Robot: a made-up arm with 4 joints.
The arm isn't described. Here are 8 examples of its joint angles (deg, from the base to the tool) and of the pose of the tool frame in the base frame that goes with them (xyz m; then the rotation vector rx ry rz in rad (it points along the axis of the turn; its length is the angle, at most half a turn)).
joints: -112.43 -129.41 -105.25 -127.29
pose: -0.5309 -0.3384 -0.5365 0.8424 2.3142 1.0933
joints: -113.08 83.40 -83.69 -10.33
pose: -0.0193 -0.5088 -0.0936 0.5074 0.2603 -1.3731
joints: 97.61 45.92 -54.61 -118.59
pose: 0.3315 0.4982 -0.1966 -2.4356 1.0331 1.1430
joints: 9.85 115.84 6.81 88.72
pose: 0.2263 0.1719 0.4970 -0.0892 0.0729 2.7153
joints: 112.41 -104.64 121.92 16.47
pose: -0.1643 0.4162 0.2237 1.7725 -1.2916 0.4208
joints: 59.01 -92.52 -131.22 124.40
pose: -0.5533 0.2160 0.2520 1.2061 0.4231 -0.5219
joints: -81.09 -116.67 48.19 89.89
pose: -0.2375 -0.5814 -0.1721 0.5633 -0.4269 0.2039
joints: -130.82 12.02 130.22 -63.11
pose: -0.3765 -0.3424 0.2854 -1.4942 -0.3484 -1.8939
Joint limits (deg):
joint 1: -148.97..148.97
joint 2: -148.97..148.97
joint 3: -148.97..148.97
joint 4: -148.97..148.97
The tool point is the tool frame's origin. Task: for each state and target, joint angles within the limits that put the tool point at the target. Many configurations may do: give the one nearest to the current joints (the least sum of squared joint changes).
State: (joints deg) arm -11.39 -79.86 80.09 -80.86
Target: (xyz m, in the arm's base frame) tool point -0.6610 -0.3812 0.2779
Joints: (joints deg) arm -10.99 -101.73 104.42 -121.99
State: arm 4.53 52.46 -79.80 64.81
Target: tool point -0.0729 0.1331 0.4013
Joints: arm 17.70 55.44 -80.44 50.90
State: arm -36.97 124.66 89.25 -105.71
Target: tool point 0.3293 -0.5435 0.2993
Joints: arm -12.76 145.54 92.60 -141.06
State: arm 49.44 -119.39 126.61 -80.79
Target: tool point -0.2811 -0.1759 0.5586
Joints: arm 52.49 -120.84 111.84 -61.72
